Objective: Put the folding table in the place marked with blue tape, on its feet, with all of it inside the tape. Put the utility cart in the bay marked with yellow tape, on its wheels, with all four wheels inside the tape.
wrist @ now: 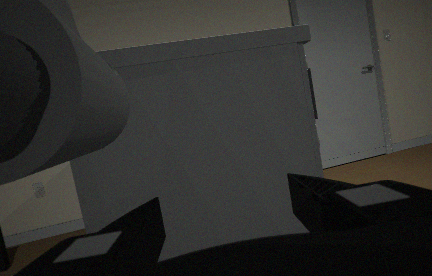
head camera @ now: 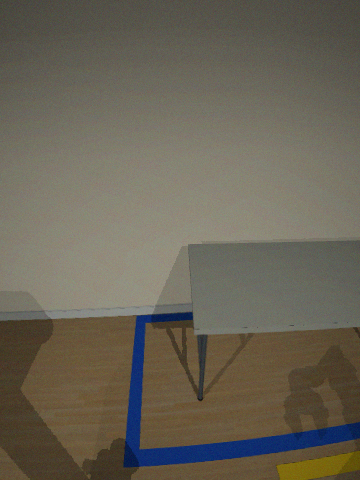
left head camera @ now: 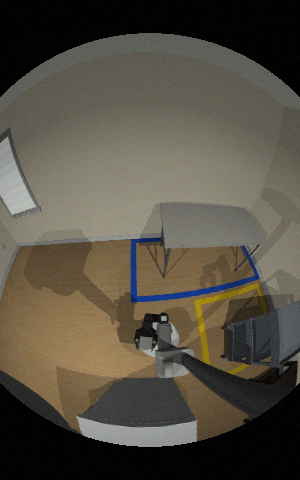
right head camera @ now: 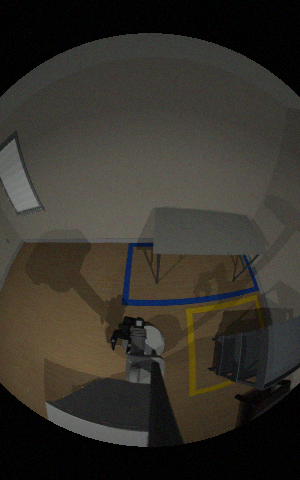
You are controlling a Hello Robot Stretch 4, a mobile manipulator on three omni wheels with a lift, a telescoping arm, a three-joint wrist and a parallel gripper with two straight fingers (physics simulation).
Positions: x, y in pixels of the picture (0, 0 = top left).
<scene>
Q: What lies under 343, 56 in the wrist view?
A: A door.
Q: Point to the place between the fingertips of my gripper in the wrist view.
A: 226, 204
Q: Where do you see a grey cabinet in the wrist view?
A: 216, 123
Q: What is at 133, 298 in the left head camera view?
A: A blue tape rectangle.
</scene>
